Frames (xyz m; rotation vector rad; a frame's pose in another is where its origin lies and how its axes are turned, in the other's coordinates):
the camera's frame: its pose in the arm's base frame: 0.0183 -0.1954 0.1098 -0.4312 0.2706 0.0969
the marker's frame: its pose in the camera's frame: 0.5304 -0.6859 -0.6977 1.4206 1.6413 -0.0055
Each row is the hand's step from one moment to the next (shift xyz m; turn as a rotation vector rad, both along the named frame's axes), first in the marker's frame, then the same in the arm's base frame.
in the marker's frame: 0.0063 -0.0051 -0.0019 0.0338 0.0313 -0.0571
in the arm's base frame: -0.0063 0.0013 -0.0053 -0.0108 0.0726 -0.0005
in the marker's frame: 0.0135 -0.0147 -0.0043 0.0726 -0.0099 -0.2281
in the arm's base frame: -0.0166 0.0008 -0.0118 -0.1439 0.1879 0.0371
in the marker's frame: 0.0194 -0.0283 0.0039 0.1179 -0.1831 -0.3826
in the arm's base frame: -0.0244 -0.0100 -0.0223 -0.3779 0.2212 0.0456
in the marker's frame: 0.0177 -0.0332 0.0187 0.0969 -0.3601 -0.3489
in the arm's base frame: -0.0201 -0.0239 -0.0281 -0.5019 0.0900 0.0276
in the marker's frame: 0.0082 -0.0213 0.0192 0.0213 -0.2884 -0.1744
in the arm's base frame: -0.0085 -0.0218 -0.0185 -0.3357 -0.0269 0.0247
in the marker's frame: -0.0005 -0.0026 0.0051 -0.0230 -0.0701 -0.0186
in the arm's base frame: 0.0007 -0.0053 -0.0022 -0.0641 -0.0357 0.0203
